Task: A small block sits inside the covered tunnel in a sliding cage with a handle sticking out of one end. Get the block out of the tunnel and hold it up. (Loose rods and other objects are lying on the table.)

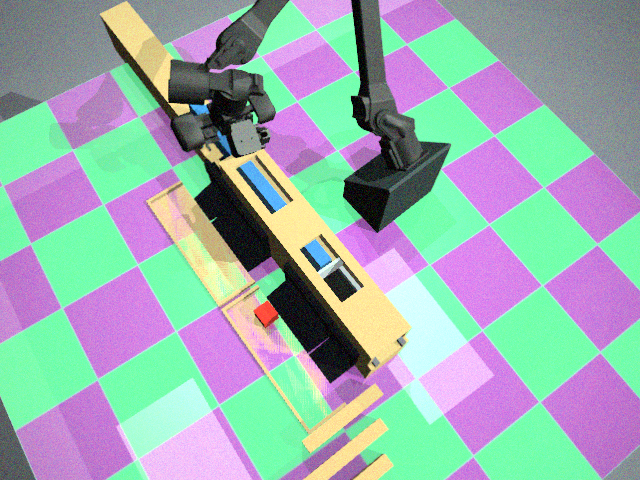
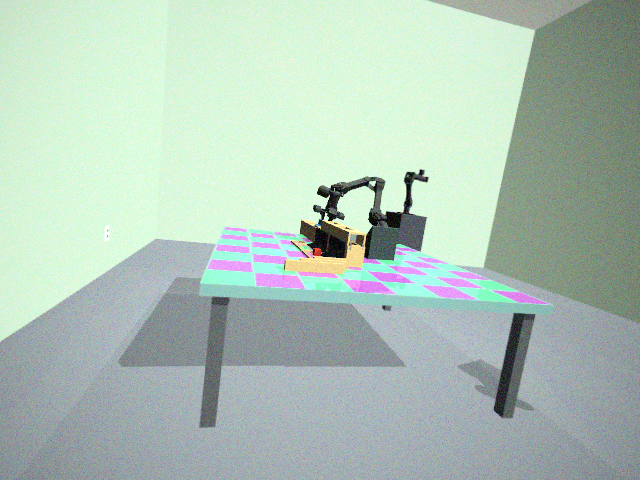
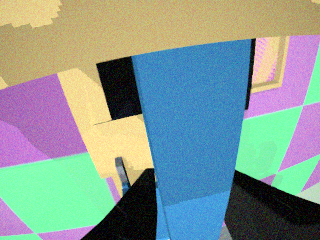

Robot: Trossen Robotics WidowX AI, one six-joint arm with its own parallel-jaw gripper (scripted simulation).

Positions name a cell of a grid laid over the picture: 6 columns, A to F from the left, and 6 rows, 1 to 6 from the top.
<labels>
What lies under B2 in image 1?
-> The gripper.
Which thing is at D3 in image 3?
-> A blue handle.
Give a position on a tan covered tunnel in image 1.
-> At D5
</labels>
